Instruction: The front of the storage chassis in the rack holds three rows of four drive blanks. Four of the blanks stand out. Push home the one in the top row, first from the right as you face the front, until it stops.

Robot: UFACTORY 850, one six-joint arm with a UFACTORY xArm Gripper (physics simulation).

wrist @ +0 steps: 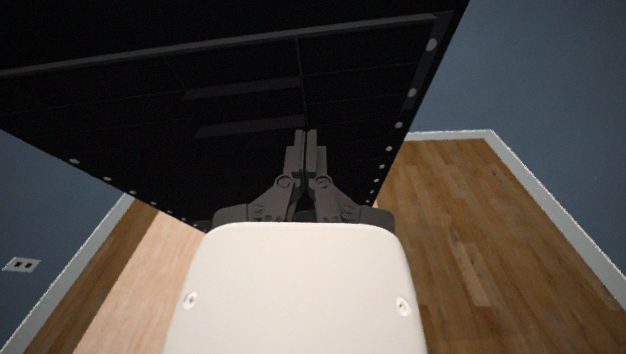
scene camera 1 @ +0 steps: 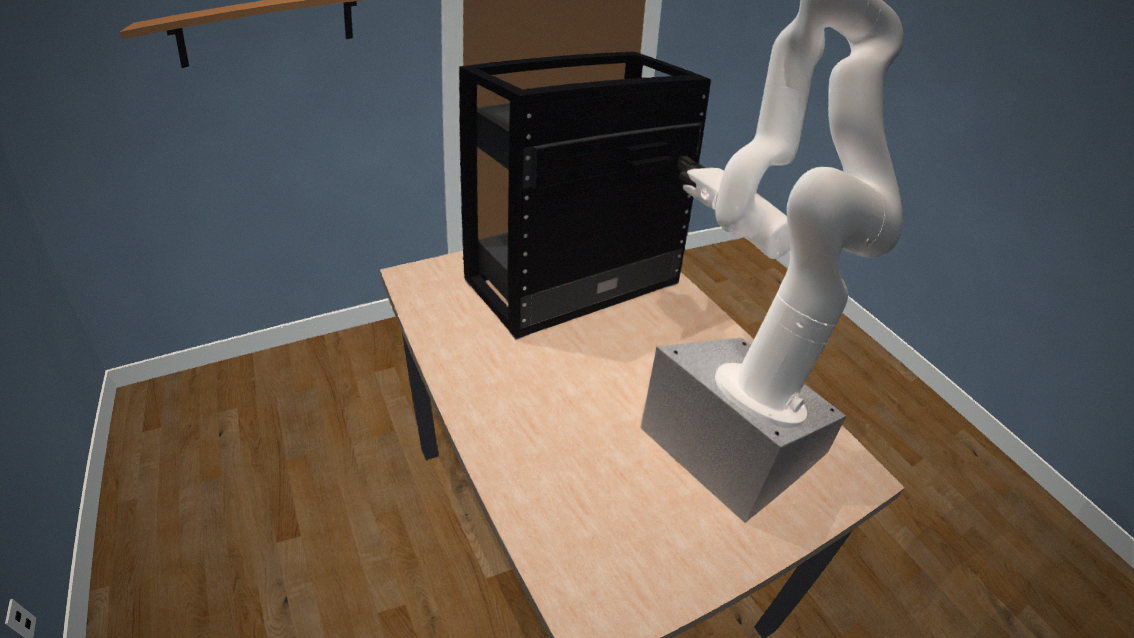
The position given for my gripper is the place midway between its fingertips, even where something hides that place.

Note:
In view: my gripper (scene camera 1: 681, 161) and a black rack (scene camera 1: 597, 215).
The black rack is seen too in the wrist view (wrist: 190, 114). My gripper is seen too in the wrist view (wrist: 307, 142).

